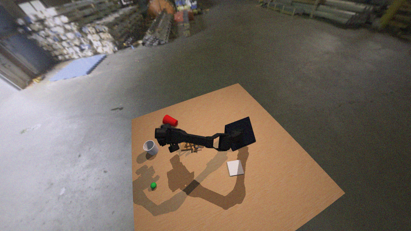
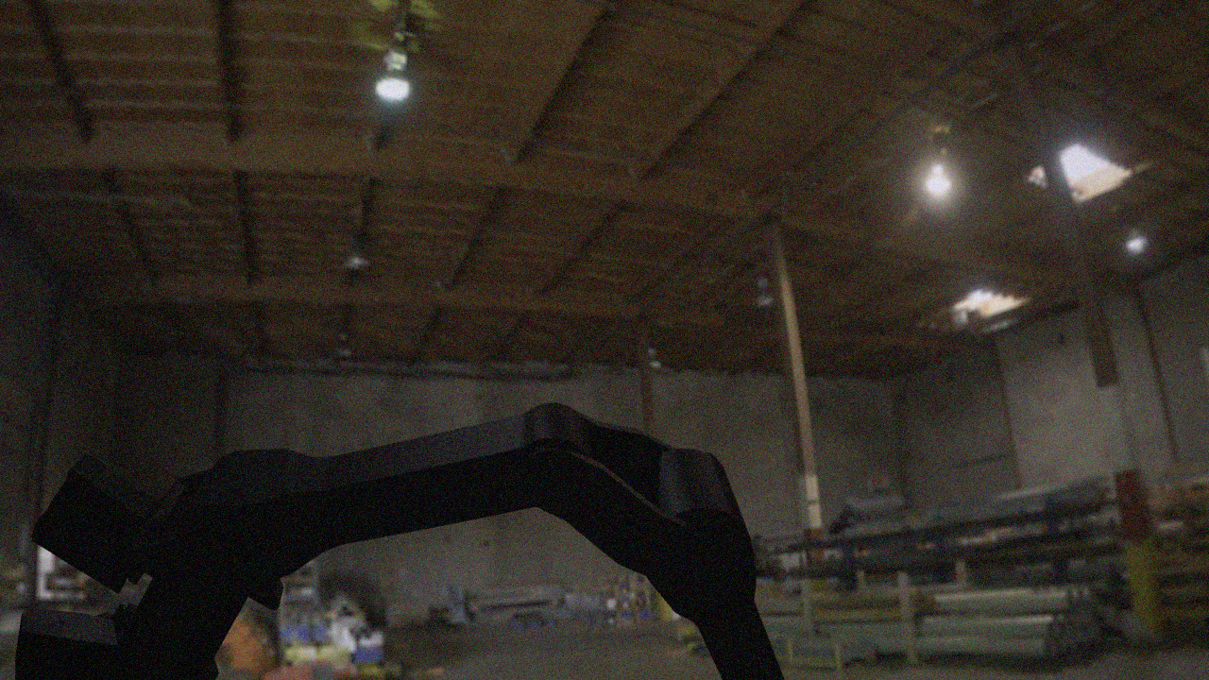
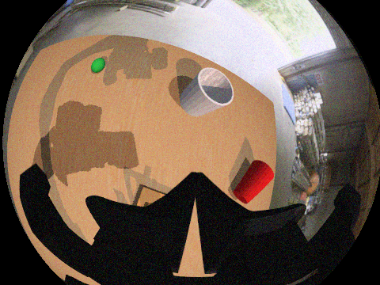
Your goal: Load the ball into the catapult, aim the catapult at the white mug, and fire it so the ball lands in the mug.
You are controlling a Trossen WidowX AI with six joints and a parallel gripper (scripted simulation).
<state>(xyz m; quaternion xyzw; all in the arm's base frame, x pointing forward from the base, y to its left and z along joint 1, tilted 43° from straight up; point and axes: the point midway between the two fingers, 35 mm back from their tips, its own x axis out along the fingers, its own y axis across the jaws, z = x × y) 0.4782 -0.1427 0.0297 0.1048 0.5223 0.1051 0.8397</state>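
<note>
The orange ball lies 230 mm behind my gripper tip, 130 mm below it and 20 mm to the left of it. The rest, counted from my gripper tip: white mug (170 mm ahead, 160 mm below, 70 mm to the right); then green ball (210 mm to the left, 190 mm ahead, 170 mm below); then wooden catapult (160 mm behind, 130 mm below, 30 mm to the left).
</note>
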